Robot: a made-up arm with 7 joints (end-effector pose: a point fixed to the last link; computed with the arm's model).
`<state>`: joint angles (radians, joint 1 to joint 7).
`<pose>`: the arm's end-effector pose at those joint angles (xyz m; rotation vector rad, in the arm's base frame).
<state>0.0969 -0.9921 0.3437 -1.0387 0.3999 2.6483 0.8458</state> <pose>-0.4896 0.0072 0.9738 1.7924 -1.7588 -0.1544</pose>
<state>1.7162 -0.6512 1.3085 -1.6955 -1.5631 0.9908 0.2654</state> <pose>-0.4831 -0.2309 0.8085 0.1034 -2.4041 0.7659</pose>
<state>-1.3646 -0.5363 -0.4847 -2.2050 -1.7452 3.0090 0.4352</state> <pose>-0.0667 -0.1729 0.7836 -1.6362 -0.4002 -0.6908</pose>
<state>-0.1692 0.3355 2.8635 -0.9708 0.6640 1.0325 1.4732</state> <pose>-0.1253 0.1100 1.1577 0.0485 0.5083 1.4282</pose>
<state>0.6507 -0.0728 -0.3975 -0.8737 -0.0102 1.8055 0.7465</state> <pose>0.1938 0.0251 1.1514 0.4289 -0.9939 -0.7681</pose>
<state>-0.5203 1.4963 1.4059 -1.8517 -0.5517 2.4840 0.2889</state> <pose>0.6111 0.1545 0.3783 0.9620 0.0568 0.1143</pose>
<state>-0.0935 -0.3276 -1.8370 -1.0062 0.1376 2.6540 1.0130</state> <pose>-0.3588 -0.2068 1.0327 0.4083 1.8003 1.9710</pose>
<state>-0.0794 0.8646 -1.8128 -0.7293 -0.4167 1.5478 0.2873</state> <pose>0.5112 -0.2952 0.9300 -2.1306 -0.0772 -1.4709</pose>
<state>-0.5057 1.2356 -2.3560 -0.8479 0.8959 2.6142 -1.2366</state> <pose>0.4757 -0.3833 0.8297 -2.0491 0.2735 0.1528</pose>
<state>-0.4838 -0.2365 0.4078 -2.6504 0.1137 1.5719 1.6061</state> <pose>0.3279 -0.0158 0.5327 -1.0052 0.6290 -1.7131</pose>
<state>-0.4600 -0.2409 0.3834 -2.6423 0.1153 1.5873 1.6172</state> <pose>0.3290 -0.0164 0.5393 -0.9829 0.6091 -1.7345</pose>
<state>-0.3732 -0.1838 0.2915 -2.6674 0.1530 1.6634 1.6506</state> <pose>0.3317 -0.0264 0.5216 -0.9497 0.6629 -1.7737</pose>
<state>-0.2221 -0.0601 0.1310 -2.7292 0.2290 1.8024 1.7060</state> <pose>0.3318 -0.0424 0.4733 -0.9528 0.7857 -1.8488</pose>
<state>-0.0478 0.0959 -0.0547 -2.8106 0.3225 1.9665 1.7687</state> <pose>0.3194 -0.0569 0.4112 -1.0438 0.9015 -1.9695</pose>
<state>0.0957 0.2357 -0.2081 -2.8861 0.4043 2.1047 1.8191</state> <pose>0.2965 -0.0680 0.3636 -1.1898 0.9429 -2.1011</pose>
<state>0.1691 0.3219 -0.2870 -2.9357 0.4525 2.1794 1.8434</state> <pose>0.2771 -0.0746 0.3396 -1.3054 0.9410 -2.1784</pose>
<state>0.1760 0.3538 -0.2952 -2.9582 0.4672 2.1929 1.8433</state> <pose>0.2672 -0.0760 0.3298 -1.3585 0.9551 -2.1821</pose>
